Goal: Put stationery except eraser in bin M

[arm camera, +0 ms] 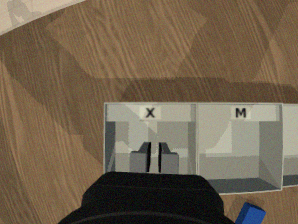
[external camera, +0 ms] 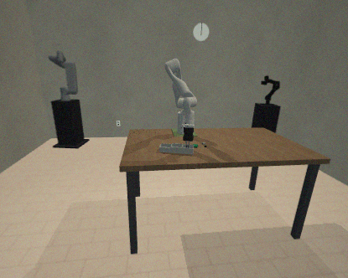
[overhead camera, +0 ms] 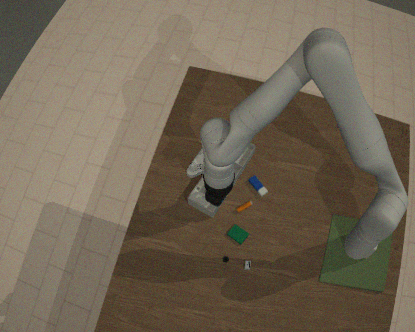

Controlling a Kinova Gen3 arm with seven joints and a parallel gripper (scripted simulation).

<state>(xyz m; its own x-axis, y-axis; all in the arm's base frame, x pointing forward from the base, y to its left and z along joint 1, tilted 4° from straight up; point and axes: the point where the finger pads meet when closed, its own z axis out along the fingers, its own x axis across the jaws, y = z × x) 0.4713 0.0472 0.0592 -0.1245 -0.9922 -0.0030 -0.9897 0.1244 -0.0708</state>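
The small white thing lies 18 cm behind my hand, 14 cm to the left of it and 3 cm below it. Also, from my hand: orange stick-like thing: 10 cm behind, 3 cm below, 2 cm to the right; then green notepad: 12 cm behind, 7 cm to the left, 3 cm below; then bin: 8 cm to the right, 1 cm below.
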